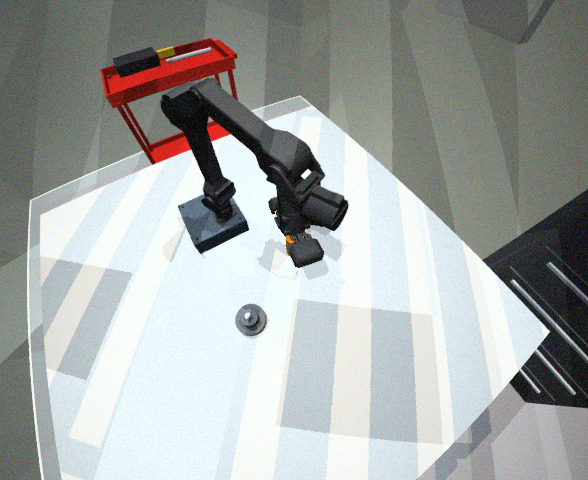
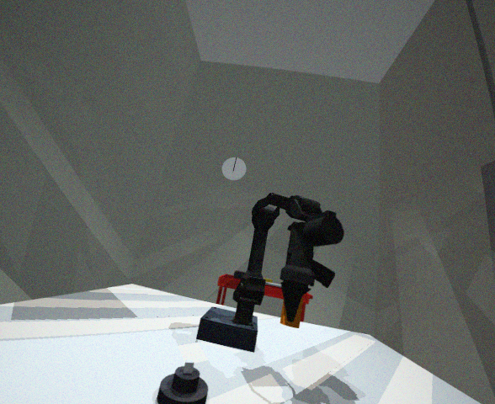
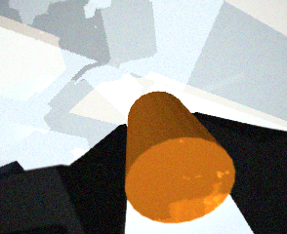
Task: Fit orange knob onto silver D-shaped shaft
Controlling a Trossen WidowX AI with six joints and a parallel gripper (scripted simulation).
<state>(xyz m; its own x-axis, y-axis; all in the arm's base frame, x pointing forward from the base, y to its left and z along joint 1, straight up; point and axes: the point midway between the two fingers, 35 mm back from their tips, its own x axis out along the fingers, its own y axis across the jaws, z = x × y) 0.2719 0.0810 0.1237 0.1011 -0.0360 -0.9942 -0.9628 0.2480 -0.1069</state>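
Right now my gripper tip is 180 mm to the left of the round dark pedestal, 120 mm above it and 50 mm short of it. From my gripper tip the other things lie so: orange knob 30 mm above.
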